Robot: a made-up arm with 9 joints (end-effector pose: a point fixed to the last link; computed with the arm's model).
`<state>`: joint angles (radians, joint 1 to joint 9).
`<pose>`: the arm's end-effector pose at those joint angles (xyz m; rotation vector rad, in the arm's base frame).
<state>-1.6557 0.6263 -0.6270 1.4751 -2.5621 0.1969 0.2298 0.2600 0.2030</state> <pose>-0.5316 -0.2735 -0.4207 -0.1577 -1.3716 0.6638</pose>
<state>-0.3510 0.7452 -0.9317 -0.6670 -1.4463 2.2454 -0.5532 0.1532 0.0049</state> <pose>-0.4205 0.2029 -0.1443 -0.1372 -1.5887 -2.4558</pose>
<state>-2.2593 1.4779 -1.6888 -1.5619 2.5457 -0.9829 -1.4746 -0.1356 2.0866</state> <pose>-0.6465 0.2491 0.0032 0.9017 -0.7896 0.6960</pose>
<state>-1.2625 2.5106 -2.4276 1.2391 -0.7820 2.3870 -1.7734 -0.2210 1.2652</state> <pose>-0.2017 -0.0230 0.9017 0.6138 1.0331 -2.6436</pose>
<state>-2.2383 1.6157 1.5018 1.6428 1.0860 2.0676 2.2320 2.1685 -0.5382</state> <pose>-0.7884 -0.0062 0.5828 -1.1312 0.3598 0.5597</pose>
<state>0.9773 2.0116 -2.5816 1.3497 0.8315 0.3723 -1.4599 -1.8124 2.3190</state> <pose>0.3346 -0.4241 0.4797 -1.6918 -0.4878 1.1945</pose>
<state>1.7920 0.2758 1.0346 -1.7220 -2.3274 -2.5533 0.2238 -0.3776 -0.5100</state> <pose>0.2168 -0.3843 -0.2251 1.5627 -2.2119 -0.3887</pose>
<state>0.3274 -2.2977 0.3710 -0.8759 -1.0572 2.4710 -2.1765 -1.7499 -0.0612</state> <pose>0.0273 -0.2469 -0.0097 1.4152 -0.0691 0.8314</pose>
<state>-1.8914 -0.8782 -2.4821 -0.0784 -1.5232 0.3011 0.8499 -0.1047 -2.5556</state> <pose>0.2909 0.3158 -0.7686 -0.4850 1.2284 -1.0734</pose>
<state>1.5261 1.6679 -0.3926 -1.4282 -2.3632 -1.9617 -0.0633 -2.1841 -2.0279</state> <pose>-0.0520 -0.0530 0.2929 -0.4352 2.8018 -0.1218</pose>
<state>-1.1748 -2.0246 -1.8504 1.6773 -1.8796 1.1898 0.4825 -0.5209 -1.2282</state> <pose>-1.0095 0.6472 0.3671 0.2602 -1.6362 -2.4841</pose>
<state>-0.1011 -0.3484 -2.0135 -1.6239 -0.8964 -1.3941 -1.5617 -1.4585 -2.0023</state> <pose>-0.0901 -0.5664 -0.5374 -1.5481 -0.0897 0.1682</pose>
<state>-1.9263 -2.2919 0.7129 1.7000 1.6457 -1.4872 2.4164 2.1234 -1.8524</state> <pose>-0.1276 0.3547 0.4572 0.0301 0.1914 -0.5350</pose>
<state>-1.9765 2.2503 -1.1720 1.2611 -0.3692 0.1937 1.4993 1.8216 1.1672</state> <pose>-0.3168 -0.7083 -0.0761 -1.7305 -1.3094 1.1833</pose>
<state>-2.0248 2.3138 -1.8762 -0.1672 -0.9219 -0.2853 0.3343 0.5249 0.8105</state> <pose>-0.0984 -0.0333 -0.1489 -0.7855 -2.3465 0.5370</pose>
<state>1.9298 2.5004 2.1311 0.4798 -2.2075 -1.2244 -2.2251 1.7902 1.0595</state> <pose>0.4651 -0.4041 0.2270 1.0158 -0.5690 1.5314</pose>
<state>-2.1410 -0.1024 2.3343 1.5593 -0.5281 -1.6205 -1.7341 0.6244 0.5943</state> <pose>-0.4280 0.4614 -0.2676 -0.7566 0.4836 2.9061</pose>
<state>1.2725 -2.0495 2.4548 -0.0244 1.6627 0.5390 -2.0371 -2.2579 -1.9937</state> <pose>0.6138 -1.0056 0.0444 -0.5252 -1.7263 -1.3158</pose>
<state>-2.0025 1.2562 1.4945 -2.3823 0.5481 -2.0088 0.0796 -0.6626 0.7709</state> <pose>-0.4099 -0.0870 0.2524 -1.2429 -1.9025 1.2112</pose>
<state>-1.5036 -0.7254 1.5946 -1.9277 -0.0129 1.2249 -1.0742 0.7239 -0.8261</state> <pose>0.1197 0.2396 -0.1479 0.1059 0.8644 0.8673</pose>
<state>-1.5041 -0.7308 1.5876 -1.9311 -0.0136 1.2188 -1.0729 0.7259 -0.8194</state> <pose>0.1207 0.2397 -0.1541 0.1160 0.8758 0.8753</pose>
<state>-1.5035 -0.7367 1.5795 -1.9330 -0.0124 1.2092 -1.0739 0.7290 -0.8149</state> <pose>0.1211 0.2409 -0.1602 0.1247 0.8869 0.8870</pose>
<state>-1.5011 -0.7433 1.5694 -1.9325 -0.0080 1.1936 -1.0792 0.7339 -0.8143</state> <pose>0.1204 0.2441 -0.1663 0.1312 0.8975 0.9048</pose>
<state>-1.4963 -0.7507 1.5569 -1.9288 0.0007 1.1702 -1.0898 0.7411 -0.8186</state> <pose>0.1181 0.2499 -0.1720 0.1342 0.9071 0.9309</pose>
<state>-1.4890 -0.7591 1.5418 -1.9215 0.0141 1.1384 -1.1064 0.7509 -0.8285</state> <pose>0.1140 0.2587 -0.1770 0.1335 0.9150 0.9656</pose>
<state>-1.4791 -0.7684 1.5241 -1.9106 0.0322 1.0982 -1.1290 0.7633 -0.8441</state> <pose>0.1075 0.2702 -0.1810 0.1285 0.9204 1.0090</pose>
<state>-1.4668 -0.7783 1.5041 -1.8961 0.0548 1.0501 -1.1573 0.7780 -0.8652</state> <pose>0.0982 0.2842 -0.1836 0.1192 0.9224 1.0600</pose>
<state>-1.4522 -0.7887 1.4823 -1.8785 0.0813 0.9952 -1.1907 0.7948 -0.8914</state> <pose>0.0859 0.3002 -0.1844 0.1054 0.9202 1.1176</pose>
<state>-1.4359 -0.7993 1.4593 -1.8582 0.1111 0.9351 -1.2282 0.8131 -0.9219</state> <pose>0.0705 0.3174 -0.1830 0.0878 0.9131 1.1795</pose>
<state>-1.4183 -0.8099 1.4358 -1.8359 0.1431 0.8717 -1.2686 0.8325 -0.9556</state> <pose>0.0521 0.3349 -0.1795 0.0671 0.9009 1.2436</pose>
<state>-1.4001 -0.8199 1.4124 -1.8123 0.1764 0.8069 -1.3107 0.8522 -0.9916</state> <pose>0.0311 0.3517 -0.1741 0.0442 0.8841 1.3072</pose>
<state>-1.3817 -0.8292 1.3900 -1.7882 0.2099 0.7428 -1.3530 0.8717 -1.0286</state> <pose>0.0083 0.3673 -0.1671 0.0200 0.8634 1.3683</pose>
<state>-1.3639 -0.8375 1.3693 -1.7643 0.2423 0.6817 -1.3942 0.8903 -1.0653</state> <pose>-0.0152 0.3808 -0.1588 -0.0042 0.8398 1.4246</pose>
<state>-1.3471 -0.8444 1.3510 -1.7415 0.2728 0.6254 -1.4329 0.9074 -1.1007</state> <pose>-0.0386 0.3920 -0.1501 -0.0278 0.8148 1.4744</pose>
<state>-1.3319 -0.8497 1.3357 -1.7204 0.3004 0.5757 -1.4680 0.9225 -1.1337</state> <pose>-0.0607 0.4010 -0.1412 -0.0501 0.7897 1.5165</pose>
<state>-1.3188 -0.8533 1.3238 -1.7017 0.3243 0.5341 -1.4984 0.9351 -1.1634</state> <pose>-0.0804 0.4076 -0.1328 -0.0706 0.7659 1.5497</pose>
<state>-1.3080 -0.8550 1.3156 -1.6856 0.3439 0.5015 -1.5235 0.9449 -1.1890</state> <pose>-0.0971 0.4123 -0.1251 -0.0890 0.7442 1.5739</pose>
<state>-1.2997 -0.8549 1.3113 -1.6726 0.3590 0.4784 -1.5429 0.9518 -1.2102</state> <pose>-0.1102 0.4153 -0.1181 -0.1055 0.7250 1.5891</pose>
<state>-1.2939 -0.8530 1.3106 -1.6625 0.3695 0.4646 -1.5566 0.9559 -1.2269</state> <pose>-0.1195 0.4169 -0.1121 -0.1200 0.7089 1.5957</pose>
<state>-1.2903 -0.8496 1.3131 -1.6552 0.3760 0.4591 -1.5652 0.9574 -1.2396</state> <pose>-0.1254 0.4175 -0.1070 -0.1329 0.6955 1.5949</pose>
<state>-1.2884 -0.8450 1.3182 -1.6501 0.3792 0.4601 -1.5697 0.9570 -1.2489</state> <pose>-0.1286 0.4173 -0.1025 -0.1445 0.6842 1.5888</pose>
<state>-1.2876 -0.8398 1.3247 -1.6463 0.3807 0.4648 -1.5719 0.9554 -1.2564</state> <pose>-0.1302 0.4168 -0.0983 -0.1552 0.6741 1.5795</pose>
